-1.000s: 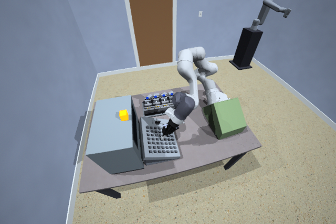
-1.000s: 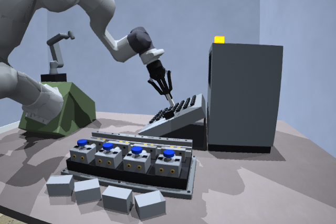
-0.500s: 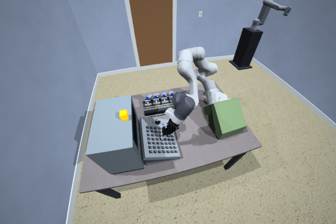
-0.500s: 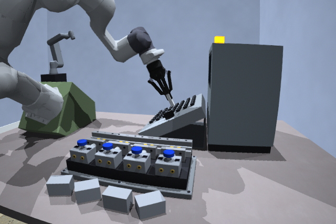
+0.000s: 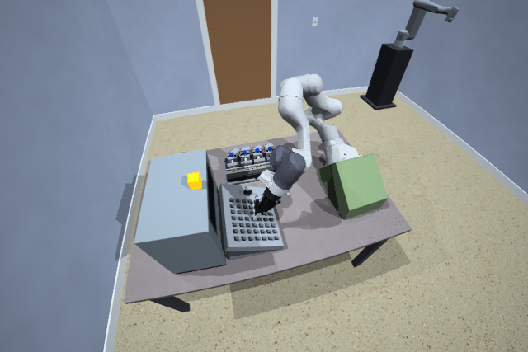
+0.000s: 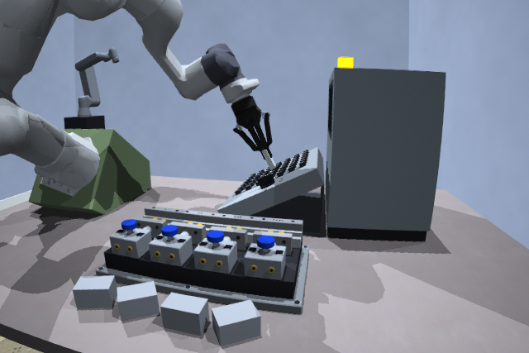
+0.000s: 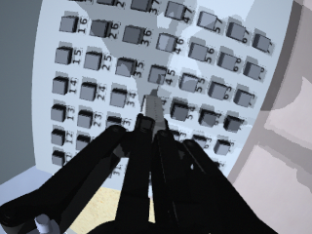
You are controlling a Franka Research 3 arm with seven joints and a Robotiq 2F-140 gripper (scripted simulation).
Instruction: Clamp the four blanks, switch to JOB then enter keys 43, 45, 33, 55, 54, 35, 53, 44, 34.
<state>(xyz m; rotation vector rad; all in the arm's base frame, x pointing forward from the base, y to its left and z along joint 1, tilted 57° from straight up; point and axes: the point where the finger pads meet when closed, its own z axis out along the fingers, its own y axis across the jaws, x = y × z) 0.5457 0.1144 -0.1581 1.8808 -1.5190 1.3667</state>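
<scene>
Right now my hand is 5 cm above the key, 3 cm to the left of it and 1 cm past it. From my hand the other things lie so: keypad: 7 cm below, 5 cm to the right, 4 cm ahead; then selector knob: 16 cm to the right, 2 cm below, 2 cm ahead.
</scene>
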